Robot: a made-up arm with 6 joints. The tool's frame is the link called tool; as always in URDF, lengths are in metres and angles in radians. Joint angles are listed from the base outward. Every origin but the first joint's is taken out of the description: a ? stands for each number. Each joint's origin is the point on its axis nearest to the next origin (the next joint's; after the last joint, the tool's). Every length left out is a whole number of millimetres.
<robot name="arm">
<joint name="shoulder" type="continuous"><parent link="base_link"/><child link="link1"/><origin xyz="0.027 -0.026 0.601" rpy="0 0 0"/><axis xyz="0 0 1"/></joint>
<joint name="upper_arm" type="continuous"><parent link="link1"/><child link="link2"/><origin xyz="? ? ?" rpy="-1.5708 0 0"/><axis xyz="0 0 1"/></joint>
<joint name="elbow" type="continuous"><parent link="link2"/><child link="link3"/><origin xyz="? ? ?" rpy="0 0 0"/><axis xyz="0 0 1"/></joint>
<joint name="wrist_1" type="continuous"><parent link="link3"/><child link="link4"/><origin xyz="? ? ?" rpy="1.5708 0 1.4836"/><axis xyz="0 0 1"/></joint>
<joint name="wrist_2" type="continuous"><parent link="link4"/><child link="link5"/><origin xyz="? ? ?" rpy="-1.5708 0 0"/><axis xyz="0 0 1"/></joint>
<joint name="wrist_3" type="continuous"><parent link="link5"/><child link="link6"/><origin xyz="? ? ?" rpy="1.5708 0 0"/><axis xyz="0 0 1"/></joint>
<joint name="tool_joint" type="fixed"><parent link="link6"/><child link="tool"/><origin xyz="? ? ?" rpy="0 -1.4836 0"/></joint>
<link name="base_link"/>
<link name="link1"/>
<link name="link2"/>
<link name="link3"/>
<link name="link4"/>
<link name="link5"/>
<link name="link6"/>
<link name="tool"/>
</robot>
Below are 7 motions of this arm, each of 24 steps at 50 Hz.
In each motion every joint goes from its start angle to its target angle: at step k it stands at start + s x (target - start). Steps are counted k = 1, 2, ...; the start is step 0. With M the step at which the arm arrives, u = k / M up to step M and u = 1 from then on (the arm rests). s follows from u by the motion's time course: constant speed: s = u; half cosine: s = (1 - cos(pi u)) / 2; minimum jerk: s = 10 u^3 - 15 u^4 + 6 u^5.
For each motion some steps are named. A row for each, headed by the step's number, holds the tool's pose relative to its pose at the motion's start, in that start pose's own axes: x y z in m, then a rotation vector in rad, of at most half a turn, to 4 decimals.
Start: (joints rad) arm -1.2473 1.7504 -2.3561 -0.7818 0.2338 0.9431
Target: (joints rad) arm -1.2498 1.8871 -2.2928 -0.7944 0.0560 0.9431
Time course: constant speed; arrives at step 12
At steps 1, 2, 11, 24:
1: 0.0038 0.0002 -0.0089 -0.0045 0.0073 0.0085
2: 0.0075 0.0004 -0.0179 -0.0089 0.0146 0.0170
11: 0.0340 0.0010 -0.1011 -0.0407 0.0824 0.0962
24: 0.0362 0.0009 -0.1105 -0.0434 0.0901 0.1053

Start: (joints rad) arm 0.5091 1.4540 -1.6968 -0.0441 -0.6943 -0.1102
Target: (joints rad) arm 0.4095 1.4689 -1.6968 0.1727 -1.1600 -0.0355
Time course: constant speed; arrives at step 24
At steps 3, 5, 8, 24:
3: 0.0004 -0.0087 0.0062 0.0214 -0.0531 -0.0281
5: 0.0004 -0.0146 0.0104 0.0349 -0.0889 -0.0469
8: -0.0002 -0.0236 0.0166 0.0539 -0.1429 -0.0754
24: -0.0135 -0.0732 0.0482 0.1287 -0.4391 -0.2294

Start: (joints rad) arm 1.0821 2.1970 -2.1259 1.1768 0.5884 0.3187
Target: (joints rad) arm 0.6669 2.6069 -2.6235 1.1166 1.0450 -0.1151
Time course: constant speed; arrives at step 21
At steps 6, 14, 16, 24:
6: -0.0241 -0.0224 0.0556 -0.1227 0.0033 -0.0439
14: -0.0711 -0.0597 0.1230 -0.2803 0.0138 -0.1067
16: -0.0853 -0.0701 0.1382 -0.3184 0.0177 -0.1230
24: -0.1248 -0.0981 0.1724 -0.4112 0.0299 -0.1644

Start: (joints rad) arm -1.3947 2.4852 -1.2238 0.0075 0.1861 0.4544
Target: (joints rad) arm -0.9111 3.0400 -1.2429 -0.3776 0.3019 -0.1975
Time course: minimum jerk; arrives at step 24
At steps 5, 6, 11, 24:
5: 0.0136 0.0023 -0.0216 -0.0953 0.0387 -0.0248
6: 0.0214 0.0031 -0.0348 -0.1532 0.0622 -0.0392
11: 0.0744 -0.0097 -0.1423 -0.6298 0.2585 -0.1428
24: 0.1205 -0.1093 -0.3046 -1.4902 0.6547 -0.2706

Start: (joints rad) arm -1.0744 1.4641 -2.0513 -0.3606 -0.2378 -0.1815
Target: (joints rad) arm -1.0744 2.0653 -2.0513 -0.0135 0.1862 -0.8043
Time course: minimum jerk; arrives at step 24
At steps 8, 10, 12, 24:
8: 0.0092 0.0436 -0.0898 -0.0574 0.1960 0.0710
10: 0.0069 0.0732 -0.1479 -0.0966 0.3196 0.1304
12: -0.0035 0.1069 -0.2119 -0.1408 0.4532 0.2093
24: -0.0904 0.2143 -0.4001 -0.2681 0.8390 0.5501

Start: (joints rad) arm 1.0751 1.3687 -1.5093 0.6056 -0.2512 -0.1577
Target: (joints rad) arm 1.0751 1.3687 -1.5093 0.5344 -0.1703 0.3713
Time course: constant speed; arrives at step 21
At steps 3, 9, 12, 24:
3: -0.0002 0.0012 -0.0002 0.0651 0.0112 0.0095
9: -0.0006 0.0034 -0.0007 0.1955 0.0344 0.0257
12: -0.0007 0.0042 -0.0009 0.2608 0.0463 0.0324
24: -0.0011 0.0061 -0.0016 0.4568 0.0827 0.0462

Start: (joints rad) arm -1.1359 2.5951 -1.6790 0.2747 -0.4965 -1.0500
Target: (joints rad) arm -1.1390 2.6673 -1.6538 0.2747 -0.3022 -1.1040
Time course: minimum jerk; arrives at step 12
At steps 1, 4, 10, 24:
1: 0.0000 0.0003 -0.0003 -0.0004 0.0008 0.0012
4: -0.0009 0.0137 -0.0124 -0.0179 0.0345 0.0484
10: -0.0099 0.0614 -0.0567 -0.0803 0.1547 0.2255
24: -0.0105 0.0636 -0.0587 -0.0832 0.1602 0.2340

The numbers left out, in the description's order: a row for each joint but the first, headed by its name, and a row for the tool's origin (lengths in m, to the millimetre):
upper_arm: -0.021 0.01 0
elbow: -0.237 -0.036 0
wrist_1: 0.372 -0.053 0
wrist_2: -0.026 0.012 0
wrist_3: 0.003 -0.139 0
tool: 0.007 0.021 0

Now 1 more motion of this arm.
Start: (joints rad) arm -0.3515 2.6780 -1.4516 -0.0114 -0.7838 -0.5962
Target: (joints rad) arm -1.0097 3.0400 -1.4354 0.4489 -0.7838 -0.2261
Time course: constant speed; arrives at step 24
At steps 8, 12, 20, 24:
8: -0.0121 -0.0574 -0.1329 0.3311 0.2647 -0.1817
12: -0.0315 -0.0769 -0.1979 0.4998 0.3850 -0.2883
20: -0.0923 -0.0936 -0.3181 0.8379 0.6023 -0.5313
24: -0.1310 -0.0899 -0.3706 1.0050 0.6996 -0.6675

